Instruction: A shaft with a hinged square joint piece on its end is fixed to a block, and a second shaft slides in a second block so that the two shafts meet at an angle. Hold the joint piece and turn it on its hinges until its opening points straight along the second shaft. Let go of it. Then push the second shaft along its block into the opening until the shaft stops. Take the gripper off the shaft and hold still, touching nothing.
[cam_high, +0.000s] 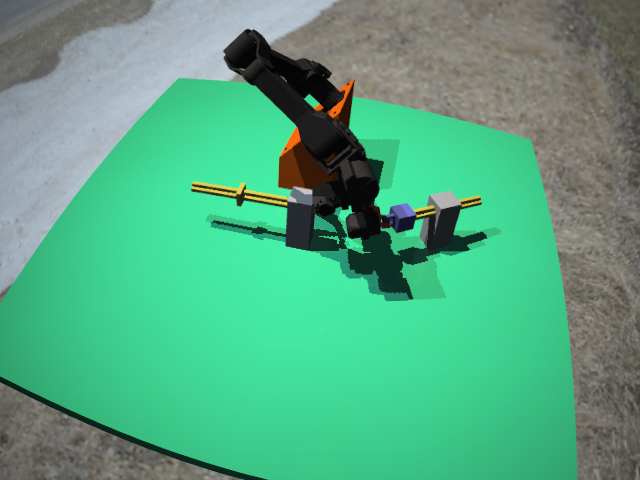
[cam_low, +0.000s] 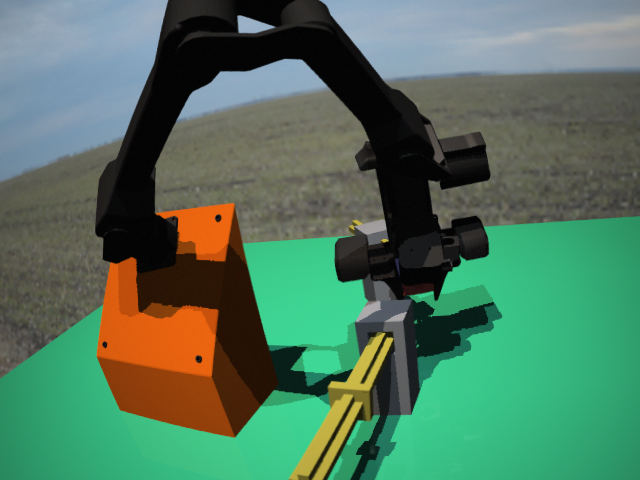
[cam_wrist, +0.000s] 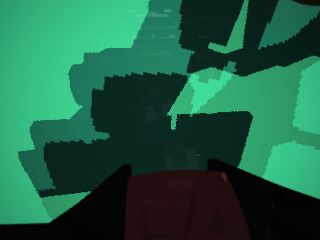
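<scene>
The red joint piece is 4 cm above my gripper tip and 1 cm to the left of it.
</scene>
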